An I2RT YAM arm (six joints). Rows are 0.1 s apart.
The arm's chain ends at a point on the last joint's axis. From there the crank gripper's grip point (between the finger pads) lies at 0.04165 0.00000 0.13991 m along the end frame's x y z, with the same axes.
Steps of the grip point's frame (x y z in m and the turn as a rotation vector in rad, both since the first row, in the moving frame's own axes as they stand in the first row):
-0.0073, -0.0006, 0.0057, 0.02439, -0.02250, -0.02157
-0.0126, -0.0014, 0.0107, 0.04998, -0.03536, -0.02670
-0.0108, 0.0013, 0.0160, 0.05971, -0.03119, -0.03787
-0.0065, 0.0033, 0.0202, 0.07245, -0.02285, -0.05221
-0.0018, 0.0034, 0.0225, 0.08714, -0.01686, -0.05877
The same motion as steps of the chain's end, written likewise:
-0.0041, 0.0037, 0.0049, 0.02439, -0.02250, -0.02157
-0.0075, 0.0067, 0.0095, 0.04998, -0.03536, -0.02670
-0.0062, 0.0112, 0.0151, 0.05971, -0.03119, -0.03787
-0.0030, 0.0155, 0.0197, 0.07245, -0.02285, -0.05221
0.0010, 0.0180, 0.0225, 0.08714, -0.01686, -0.05877

